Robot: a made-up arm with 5 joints.
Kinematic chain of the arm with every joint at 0, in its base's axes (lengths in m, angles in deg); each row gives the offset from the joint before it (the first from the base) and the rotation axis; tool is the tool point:
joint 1: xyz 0 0 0.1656 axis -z
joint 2: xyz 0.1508 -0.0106 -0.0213 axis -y
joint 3: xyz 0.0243 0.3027 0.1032 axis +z
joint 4: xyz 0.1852 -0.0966 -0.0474 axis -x
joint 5: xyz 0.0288 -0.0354 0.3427 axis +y
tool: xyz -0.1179 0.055 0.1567
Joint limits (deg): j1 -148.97..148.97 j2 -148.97..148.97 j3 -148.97..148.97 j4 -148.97..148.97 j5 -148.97..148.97
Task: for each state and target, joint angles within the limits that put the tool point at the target. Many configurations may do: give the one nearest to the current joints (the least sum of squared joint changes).
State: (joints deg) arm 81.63 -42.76 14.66 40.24 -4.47
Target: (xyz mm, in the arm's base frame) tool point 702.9 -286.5 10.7
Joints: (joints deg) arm 76.65 -72.41 -16.25 66.43 -1.52
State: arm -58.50 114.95 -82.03 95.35 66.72
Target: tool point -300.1 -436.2 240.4
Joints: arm -94.98 142.74 -48.09 64.73 58.71
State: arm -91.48 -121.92 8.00 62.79 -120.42
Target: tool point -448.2 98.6 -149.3
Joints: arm -106.49 -115.62 35.85 17.31 -148.97
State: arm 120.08 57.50 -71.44 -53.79 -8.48
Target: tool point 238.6 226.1 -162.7
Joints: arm 118.12 67.12 -77.95 -61.36 -5.19
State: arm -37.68 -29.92 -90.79 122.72 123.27
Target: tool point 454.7 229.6 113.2
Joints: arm -34.68 -5.37 -81.31 95.26 118.28
